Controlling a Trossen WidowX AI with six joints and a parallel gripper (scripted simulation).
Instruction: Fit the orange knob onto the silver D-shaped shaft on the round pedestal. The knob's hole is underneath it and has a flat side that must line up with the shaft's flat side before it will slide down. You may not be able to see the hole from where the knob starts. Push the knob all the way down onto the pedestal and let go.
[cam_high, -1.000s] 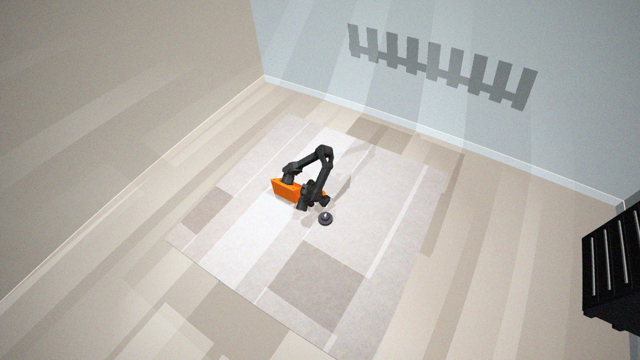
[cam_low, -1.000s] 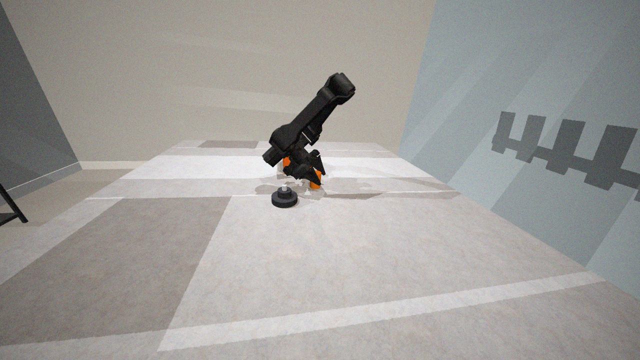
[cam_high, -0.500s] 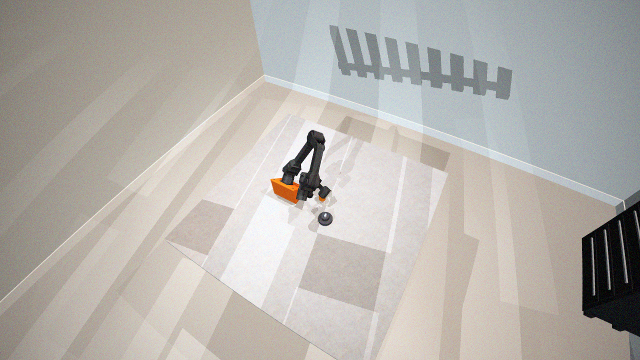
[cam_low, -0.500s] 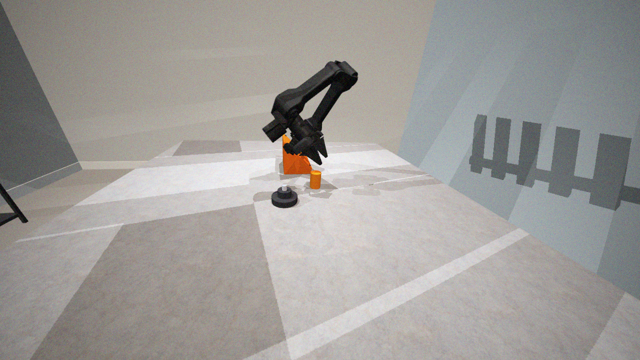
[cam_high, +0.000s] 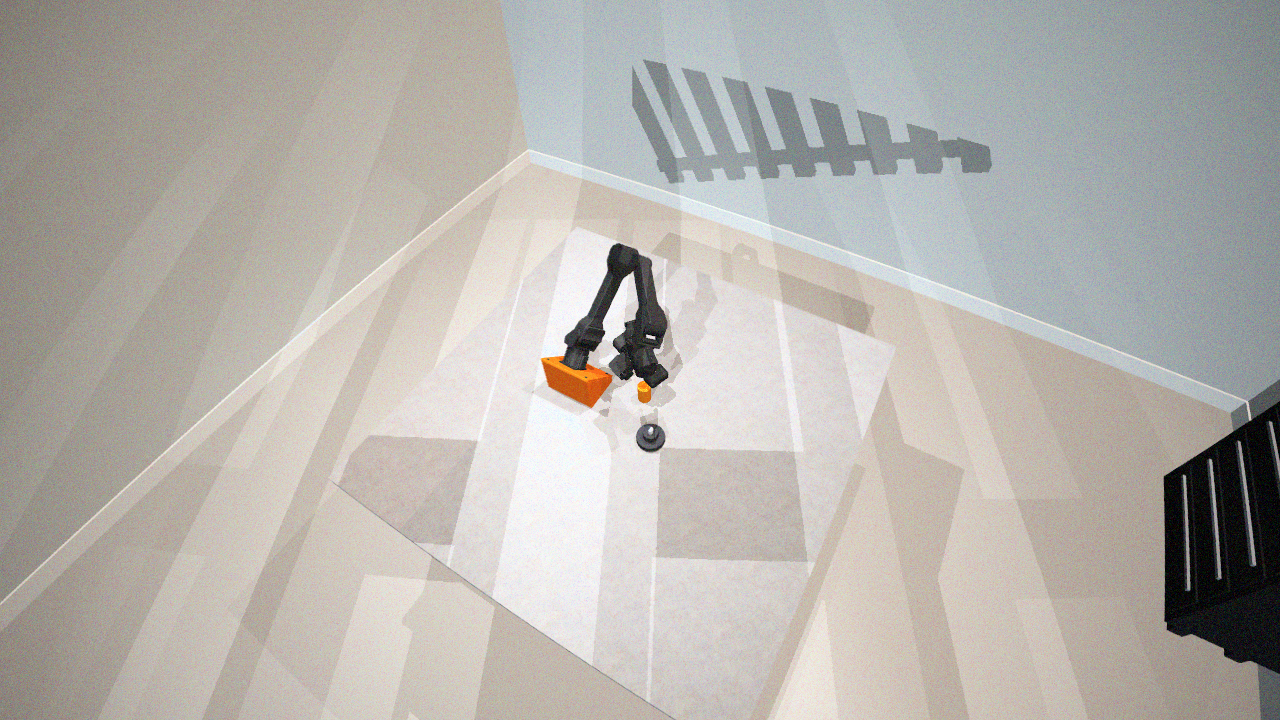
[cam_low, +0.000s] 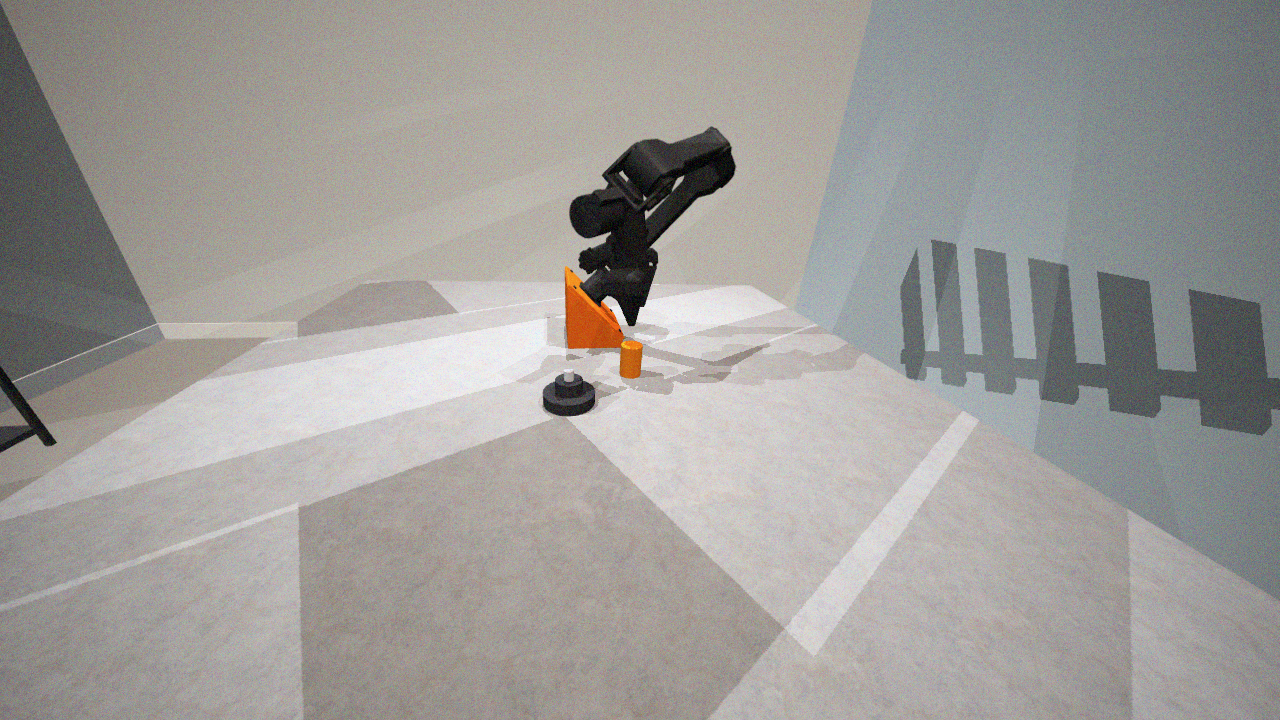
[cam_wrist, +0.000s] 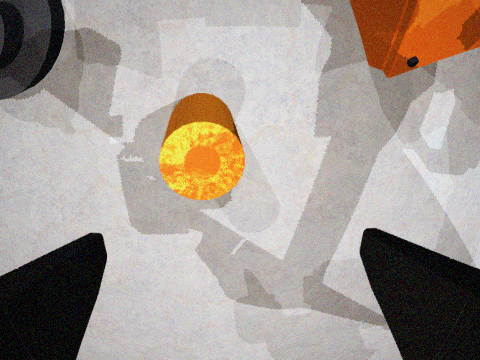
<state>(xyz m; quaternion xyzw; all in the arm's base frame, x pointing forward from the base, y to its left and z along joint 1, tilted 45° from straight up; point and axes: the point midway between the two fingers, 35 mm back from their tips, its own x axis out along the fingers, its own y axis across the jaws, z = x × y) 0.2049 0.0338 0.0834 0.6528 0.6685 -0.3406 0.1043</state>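
The orange knob lies 10 mm ahead of my gripper tip, 10 mm to the right of it and 70 mm below it. Round my gripper tip: round dark pedestal (110 mm ahead, 120 mm to the right, 80 mm below).
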